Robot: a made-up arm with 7 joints. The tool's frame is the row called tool.
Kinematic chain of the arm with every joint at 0, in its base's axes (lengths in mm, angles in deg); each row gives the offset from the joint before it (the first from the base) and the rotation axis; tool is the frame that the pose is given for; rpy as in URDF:
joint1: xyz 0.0 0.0 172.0 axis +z
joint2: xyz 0.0 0.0 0.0 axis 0 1 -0.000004
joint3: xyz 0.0 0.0 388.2 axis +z
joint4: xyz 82.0 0.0 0.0 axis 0 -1 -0.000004
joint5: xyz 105.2 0.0 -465.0 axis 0 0.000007 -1
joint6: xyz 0.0 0.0 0.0 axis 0 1 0.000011
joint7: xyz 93.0 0.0 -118.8 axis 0 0.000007 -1
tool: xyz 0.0 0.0 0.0 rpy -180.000 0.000 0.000
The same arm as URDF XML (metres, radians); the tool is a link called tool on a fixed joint. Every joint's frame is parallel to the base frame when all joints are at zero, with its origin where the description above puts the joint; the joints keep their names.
<robot name="arm">
<link name="base_link"/>
<link name="link1"/>
<link name="link2"/>
<link name="link3"/>
<link name="link4"/>
<link name="link5"/>
<link name="link6"/>
<link name="link7"/>
<link name="tool"/>
<joint name="joint1" type="continuous"><parent link="base_link"/><child link="link1"/><origin xyz="0 0 0.172"/><axis xyz="0 0 1"/></joint>
<joint name="joint2" type="continuous"><parent link="link1"/><child link="link2"/><origin xyz="0 0 0"/><axis xyz="0 1 0"/></joint>
<joint name="joint3" type="continuous"><parent link="link2"/><child link="link3"/><origin xyz="0 0 0.3882"/><axis xyz="0 0 1"/></joint>
<joint name="joint4" type="continuous"><parent link="link3"/><child link="link4"/><origin xyz="0.082 0 0"/><axis xyz="0 -1 0"/></joint>
<joint name="joint5" type="continuous"><parent link="link4"/><child link="link5"/><origin xyz="0.1052 0 -0.465"/><axis xyz="0 0 -1"/></joint>
<joint name="joint6" type="continuous"><parent link="link5"/><child link="link6"/><origin xyz="0 0 0"/><axis xyz="0 1 0"/></joint>
<joint name="joint7" type="continuous"><parent link="link6"/><child link="link7"/><origin xyz="0.093 0 -0.1188"/><axis xyz="0 0 -1"/></joint>
<joint name="tool_fixed" type="fixed"><parent link="link7"/><child link="tool"/><origin xyz="0 0 0" rpy="3.1416 0 0"/></joint>
</robot>

